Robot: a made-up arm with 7 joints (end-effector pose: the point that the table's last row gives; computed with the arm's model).
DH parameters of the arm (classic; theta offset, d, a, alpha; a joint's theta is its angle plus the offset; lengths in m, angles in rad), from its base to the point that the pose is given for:
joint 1: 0 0.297 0 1.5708
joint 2: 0 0.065 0 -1.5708
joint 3: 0 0.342 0.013 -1.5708
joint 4: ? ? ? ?
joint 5: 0 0.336 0 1.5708
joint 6: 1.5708 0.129 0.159 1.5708
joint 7: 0 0.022 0 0
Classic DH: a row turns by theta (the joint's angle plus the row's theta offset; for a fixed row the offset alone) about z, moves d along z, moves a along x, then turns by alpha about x.
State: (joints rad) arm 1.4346 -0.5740 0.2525 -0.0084 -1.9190 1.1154 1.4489
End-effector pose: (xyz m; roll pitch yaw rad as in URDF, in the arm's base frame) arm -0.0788 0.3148 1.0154 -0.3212 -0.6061 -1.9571
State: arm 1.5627 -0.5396 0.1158 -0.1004 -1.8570 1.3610 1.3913
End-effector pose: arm -0.1431 0.2409 0.9933 -0.0560 -0.4527 -1.9655
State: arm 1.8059 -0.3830 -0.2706 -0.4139 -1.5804 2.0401 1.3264
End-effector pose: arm -0.1932 -0.0044 0.8654 0.5462 0.1741 -1.8012
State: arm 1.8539 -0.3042 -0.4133 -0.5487 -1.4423 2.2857 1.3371
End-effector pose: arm -0.1728 -0.0741 0.7944 0.8191 0.4240 -1.6832
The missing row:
joint 4: 0 0.045 -0.02 1.5708
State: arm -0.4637 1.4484 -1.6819 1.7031 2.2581 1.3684 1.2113
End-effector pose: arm -0.3035 -0.3398 0.2796 1.5255 -0.2155 -0.4457
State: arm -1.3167 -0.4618 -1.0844 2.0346 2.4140 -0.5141 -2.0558
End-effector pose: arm -0.2362 -0.4809 0.2521 0.0392 -1.0229 2.2697
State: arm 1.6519 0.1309 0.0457 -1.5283 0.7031 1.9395 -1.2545
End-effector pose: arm 0.2574 -0.2977 0.5568 -2.2512 0.9718 2.9330
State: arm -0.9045 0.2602 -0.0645 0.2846 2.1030 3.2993 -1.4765
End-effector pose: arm 0.0458 0.0040 0.8059 -1.7560 0.0796 2.6900
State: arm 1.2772 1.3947 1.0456 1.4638 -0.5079 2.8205 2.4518
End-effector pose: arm -0.2161 -0.4331 0.5070 -2.0551 -1.2842 2.8708
